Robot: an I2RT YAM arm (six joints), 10 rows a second.
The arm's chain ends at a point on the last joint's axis. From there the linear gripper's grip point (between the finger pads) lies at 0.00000 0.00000 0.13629 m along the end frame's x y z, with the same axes.
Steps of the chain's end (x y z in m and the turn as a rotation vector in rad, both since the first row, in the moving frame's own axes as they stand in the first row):
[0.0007 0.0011 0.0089 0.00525 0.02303 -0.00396]
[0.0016 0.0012 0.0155 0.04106 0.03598 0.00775]
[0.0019 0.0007 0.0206 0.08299 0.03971 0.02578]
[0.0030 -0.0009 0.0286 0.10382 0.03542 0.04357]
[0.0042 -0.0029 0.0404 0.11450 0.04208 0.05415]
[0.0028 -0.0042 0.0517 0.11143 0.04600 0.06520]
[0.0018 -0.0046 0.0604 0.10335 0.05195 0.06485]
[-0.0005 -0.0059 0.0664 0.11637 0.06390 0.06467]
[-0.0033 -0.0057 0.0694 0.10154 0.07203 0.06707]
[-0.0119 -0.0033 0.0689 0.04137 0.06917 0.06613]
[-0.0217 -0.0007 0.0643 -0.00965 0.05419 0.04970]
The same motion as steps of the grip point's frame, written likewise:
[0.0038 0.0004 0.0089 0.00525 0.02303 -0.00396]
[0.0065 -0.0044 0.0153 0.04106 0.03598 0.00775]
[0.0074 -0.0105 0.0200 0.08299 0.03971 0.02578]
[0.0081 -0.0149 0.0278 0.10382 0.03542 0.04357]
[0.0103 -0.0183 0.0394 0.11450 0.04208 0.05415]
[0.0095 -0.0191 0.0507 0.11143 0.04600 0.06520]
[0.0093 -0.0184 0.0595 0.10335 0.05195 0.06485]
[0.0087 -0.0214 0.0652 0.11637 0.06390 0.06467]
[0.0069 -0.0192 0.0683 0.10154 0.07203 0.06707]
[-0.0023 -0.0086 0.0685 0.04137 0.06917 0.06613]
[-0.0144 0.0008 0.0641 -0.00965 0.05419 0.04970]

